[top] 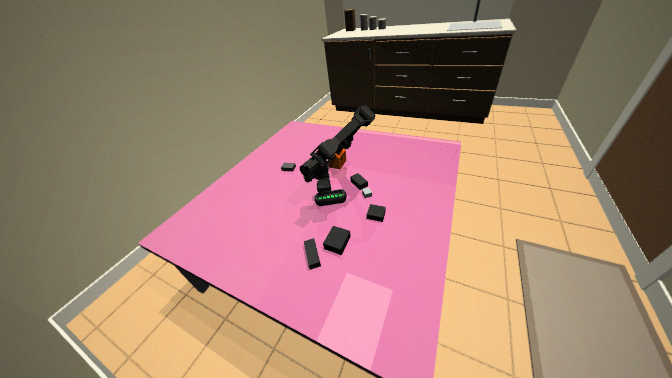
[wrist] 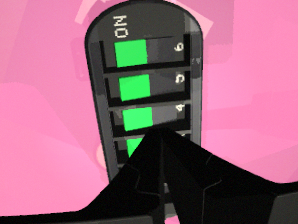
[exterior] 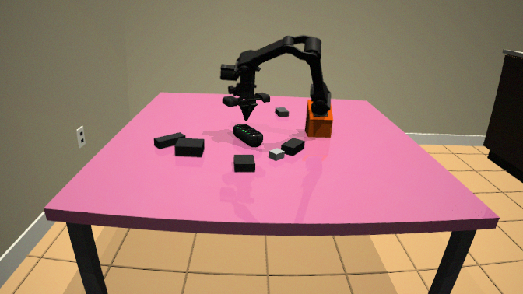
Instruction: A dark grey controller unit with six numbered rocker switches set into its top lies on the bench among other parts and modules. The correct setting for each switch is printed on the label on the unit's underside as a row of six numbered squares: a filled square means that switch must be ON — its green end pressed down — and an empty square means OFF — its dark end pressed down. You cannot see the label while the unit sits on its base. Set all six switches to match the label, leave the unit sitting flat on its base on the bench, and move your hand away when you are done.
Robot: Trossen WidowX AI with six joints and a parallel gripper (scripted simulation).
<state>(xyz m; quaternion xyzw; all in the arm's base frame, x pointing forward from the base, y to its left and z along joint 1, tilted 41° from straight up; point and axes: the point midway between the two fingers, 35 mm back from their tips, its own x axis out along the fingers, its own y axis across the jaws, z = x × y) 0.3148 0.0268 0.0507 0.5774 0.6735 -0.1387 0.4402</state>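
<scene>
The small grey cube lies 100 mm behind my gripper tip, 180 mm to the left of it and 70 mm below it. Also, from my gripper tip: long dark bar (300 mm ahead, 50 mm to the left, 70 mm below).
</scene>
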